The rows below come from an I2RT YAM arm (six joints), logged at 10 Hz.
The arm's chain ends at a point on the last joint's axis. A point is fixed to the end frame.
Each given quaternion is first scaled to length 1.
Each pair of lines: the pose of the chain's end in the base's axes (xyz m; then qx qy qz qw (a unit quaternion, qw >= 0)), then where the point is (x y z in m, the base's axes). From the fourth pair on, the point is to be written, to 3 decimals.
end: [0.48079 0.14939 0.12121 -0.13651 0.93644 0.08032 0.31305]
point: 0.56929 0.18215 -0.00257
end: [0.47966 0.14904 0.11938 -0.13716 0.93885 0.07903 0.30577]
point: 0.56630 0.18124 -0.00586
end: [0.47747 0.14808 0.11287 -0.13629 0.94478 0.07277 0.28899]
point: 0.55999 0.17777 -0.01572
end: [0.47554 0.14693 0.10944 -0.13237 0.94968 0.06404 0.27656]
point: 0.555 0.173 -0.022
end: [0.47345 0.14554 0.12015 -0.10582 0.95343 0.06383 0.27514]
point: 0.553 0.170 -0.011
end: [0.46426 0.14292 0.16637 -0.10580 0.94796 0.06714 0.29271]
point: 0.549 0.168 0.038
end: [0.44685 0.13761 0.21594 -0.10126 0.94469 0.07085 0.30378]
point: 0.534 0.164 0.090
